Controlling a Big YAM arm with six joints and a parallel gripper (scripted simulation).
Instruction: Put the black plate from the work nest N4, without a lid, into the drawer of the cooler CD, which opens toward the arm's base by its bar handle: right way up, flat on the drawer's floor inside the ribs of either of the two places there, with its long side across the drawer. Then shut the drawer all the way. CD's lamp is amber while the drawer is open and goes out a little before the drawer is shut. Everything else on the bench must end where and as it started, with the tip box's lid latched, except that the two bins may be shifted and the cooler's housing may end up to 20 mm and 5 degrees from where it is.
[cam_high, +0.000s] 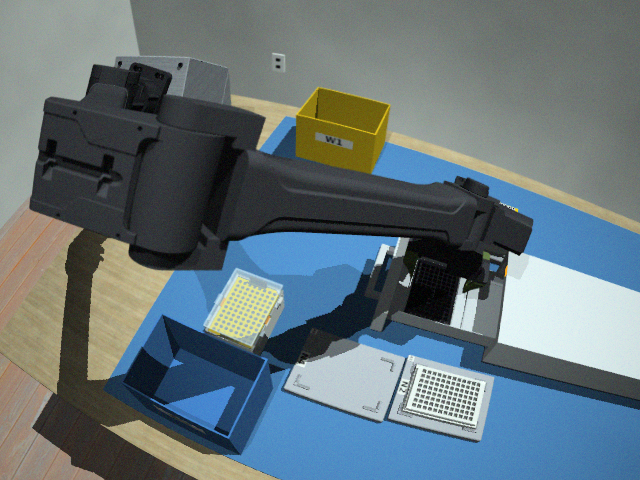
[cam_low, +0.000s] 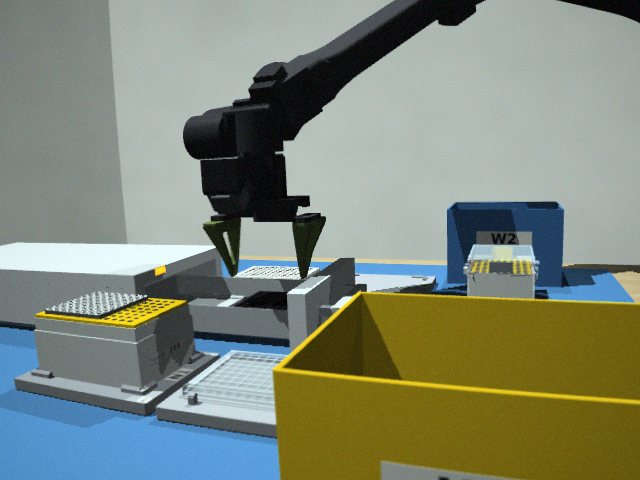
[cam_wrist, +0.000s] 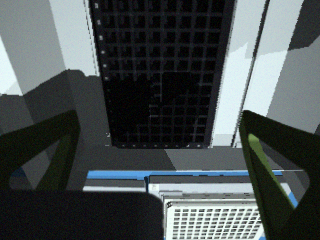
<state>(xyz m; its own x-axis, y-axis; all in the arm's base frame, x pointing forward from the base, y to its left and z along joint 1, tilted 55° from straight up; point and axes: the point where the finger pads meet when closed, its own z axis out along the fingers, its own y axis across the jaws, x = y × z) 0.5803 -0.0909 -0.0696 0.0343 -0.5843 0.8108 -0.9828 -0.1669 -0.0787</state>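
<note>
Now: the black plate 5 cm below my hand. Round my hand: white plate: 18 cm to the right, 8 cm ahead, 5 cm below; cooler CD: 18 cm ahead, 4 cm below, 1 cm to the left; cooler drawer: 4 cm below, 4 cm ahead, 1 cm to the left.
</note>
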